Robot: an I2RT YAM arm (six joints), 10 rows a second.
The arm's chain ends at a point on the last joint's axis. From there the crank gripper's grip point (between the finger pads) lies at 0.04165 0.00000 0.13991 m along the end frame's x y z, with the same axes.
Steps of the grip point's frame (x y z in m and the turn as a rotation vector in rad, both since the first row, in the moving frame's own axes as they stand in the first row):
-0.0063 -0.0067 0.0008 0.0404 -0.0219 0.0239
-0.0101 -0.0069 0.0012 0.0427 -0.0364 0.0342
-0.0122 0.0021 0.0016 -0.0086 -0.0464 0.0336
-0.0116 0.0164 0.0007 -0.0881 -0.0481 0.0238
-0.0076 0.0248 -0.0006 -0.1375 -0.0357 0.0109
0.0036 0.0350 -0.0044 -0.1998 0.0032 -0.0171
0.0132 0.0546 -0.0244 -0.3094 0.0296 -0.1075
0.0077 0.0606 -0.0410 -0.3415 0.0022 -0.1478
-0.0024 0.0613 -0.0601 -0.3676 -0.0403 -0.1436
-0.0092 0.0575 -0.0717 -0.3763 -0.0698 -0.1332
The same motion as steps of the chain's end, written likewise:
-0.0033 -0.0020 0.0000 0.0404 -0.0219 0.0239
-0.0051 -0.0022 -0.0001 0.0427 -0.0364 0.0342
-0.0056 -0.0004 -0.0002 -0.0086 -0.0464 0.0336
-0.0047 0.0031 -0.0006 -0.0881 -0.0481 0.0238
-0.0025 0.0051 -0.0006 -0.1375 -0.0357 0.0109
0.0029 0.0080 -0.0016 -0.1998 0.0032 -0.0171
0.0071 0.0169 -0.0172 -0.3094 0.0296 -0.1075
0.0044 0.0200 -0.0339 -0.3415 0.0022 -0.1478
-0.0001 0.0163 -0.0534 -0.3676 -0.0403 -0.1436
-0.0027 0.0105 -0.0655 -0.3763 -0.0698 -0.1332

